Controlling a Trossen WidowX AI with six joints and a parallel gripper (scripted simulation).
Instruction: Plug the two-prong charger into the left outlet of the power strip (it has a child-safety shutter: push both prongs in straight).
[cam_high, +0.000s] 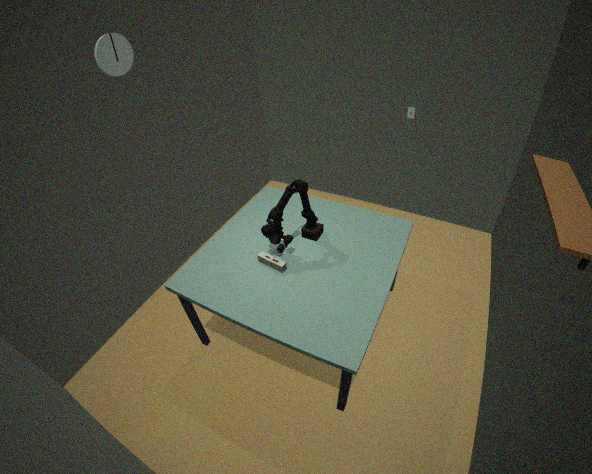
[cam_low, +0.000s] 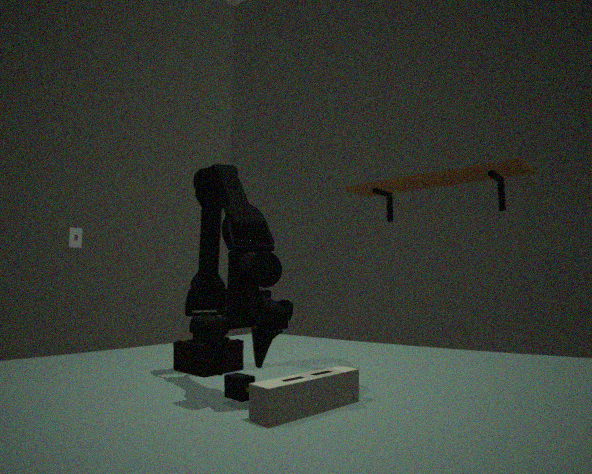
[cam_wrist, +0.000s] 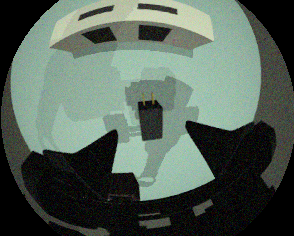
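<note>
Now: the black two-prong charger 10 mm ahead of my gripper tip and 30 mm below it.
</note>
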